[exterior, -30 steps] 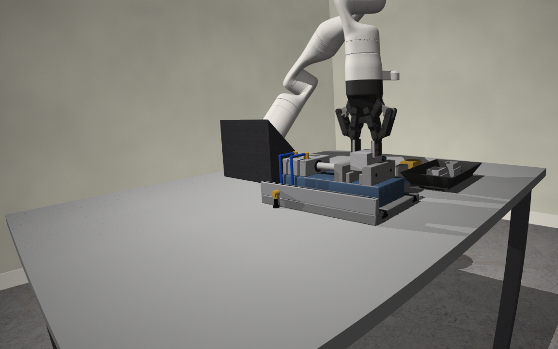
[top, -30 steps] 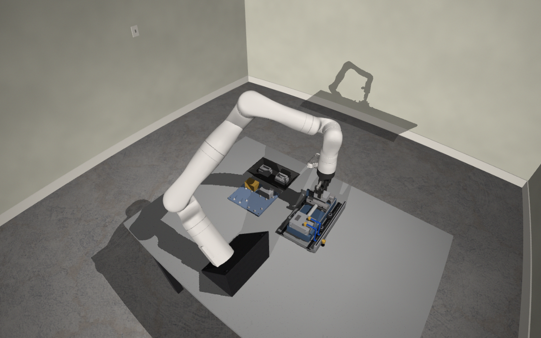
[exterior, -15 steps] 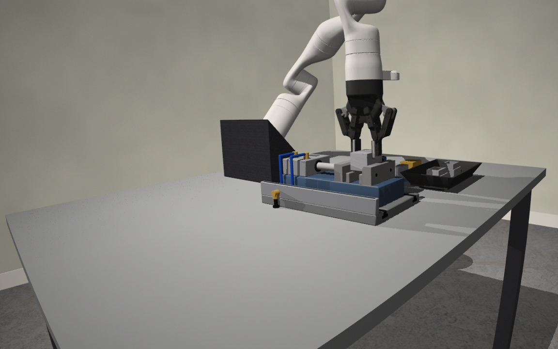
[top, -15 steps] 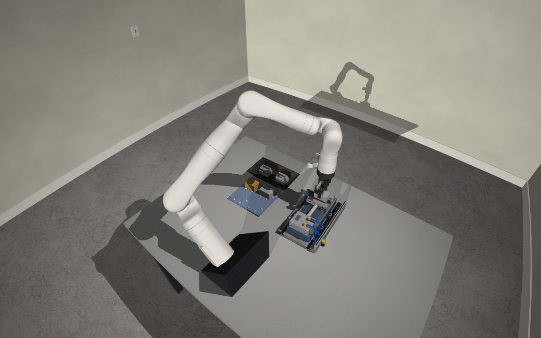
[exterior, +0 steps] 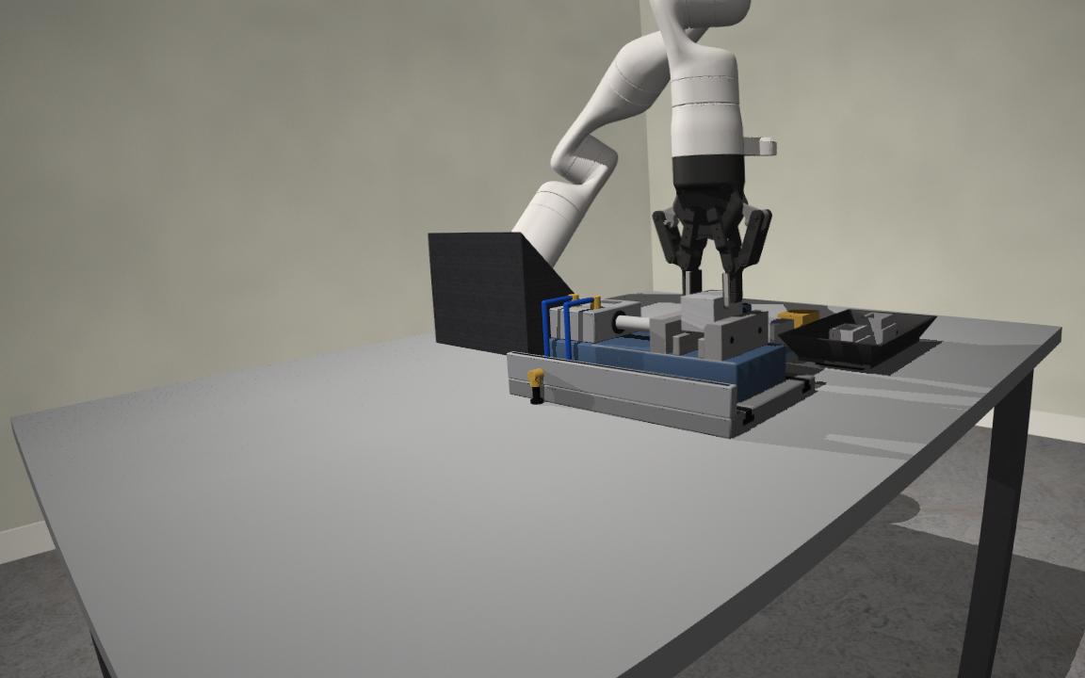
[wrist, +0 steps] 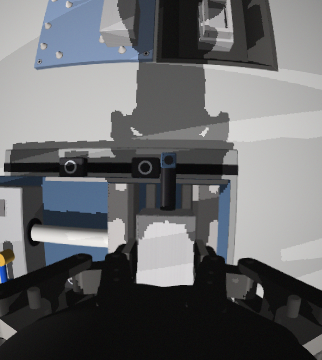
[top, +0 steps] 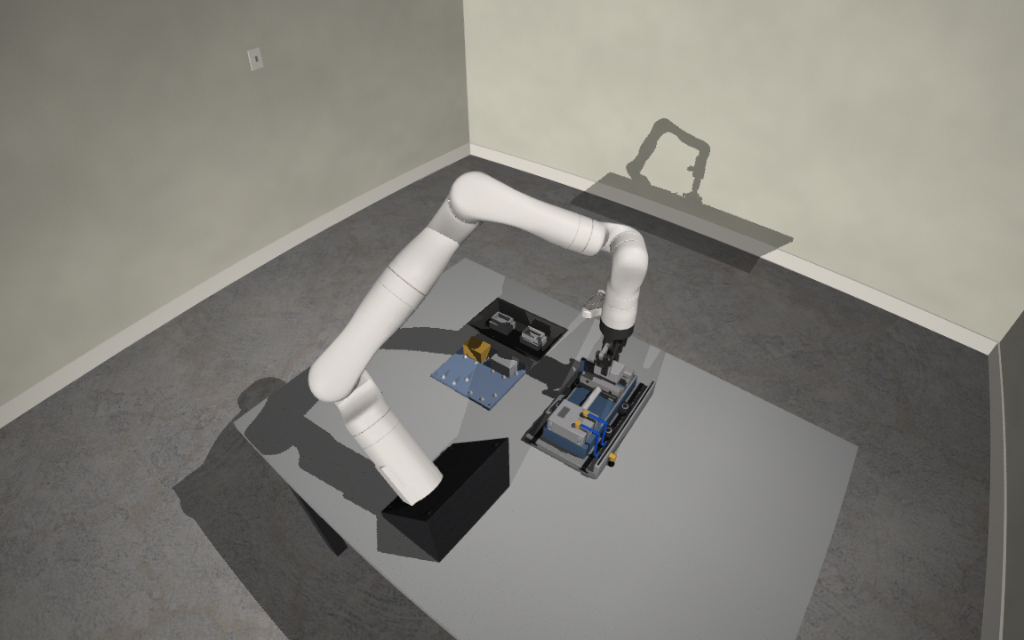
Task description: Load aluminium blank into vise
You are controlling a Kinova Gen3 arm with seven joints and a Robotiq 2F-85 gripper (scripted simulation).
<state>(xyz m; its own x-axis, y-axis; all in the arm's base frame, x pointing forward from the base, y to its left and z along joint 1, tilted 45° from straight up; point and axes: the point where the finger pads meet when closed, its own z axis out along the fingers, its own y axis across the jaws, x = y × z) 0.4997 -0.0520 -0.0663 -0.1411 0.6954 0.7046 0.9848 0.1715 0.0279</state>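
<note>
My hand is 20 mm above the aluminium blank. Round my hand: brass blank 110 mm behind, 340 mm to the left, 100 mm below.
</note>
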